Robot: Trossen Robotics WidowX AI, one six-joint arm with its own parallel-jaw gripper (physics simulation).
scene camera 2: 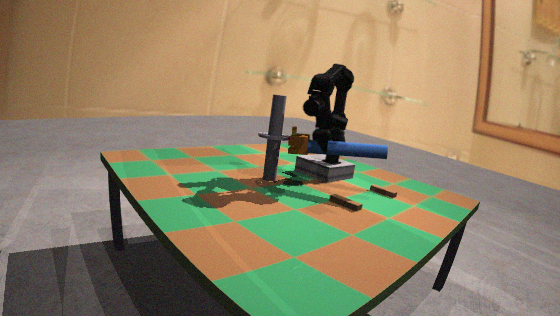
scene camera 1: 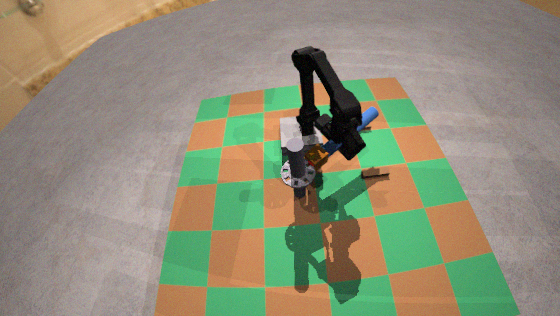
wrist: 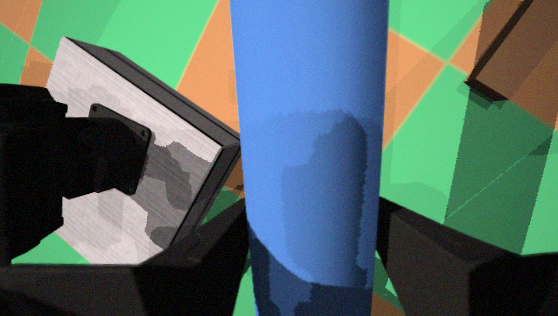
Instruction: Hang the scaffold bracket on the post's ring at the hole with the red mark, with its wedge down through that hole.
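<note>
The bracket is a blue tube (scene camera 1: pixel 369 118) (scene camera 2: pixel 357 149) (wrist: pixel 310 75) with an orange head (scene camera 1: pixel 316 154) (scene camera 2: pixel 298 144). It is held roughly level above the table, head toward the post. The wedge (scene camera 2: pixel 294 130) sticks up from the head. The grey post (scene camera 1: pixel 297 159) (scene camera 2: pixel 273 155) stands upright, with a holed ring (scene camera 1: pixel 301 185) (scene camera 2: pixel 263 135) around it. A red mark (scene camera 1: pixel 310 163) shows at the ring's side nearest the head. The head is at the ring's edge, about ring height; I cannot tell whether they touch. My gripper (scene camera 1: pixel 342 144) (wrist: pixel 307 205) is shut on the blue tube; its fingertips are hidden in the scene views.
The arm's grey base block (scene camera 1: pixel 289 127) (scene camera 2: pixel 325 170) (wrist: pixel 125 220) stands behind the post. Two low brown blocks (scene camera 1: pixel 375 175) (scene camera 2: pixel 345 202) (scene camera 2: pixel 383 191) lie on the checkered table (scene camera 1: pixel 240 255) (scene camera 2: pixel 295 232), to the right of the post.
</note>
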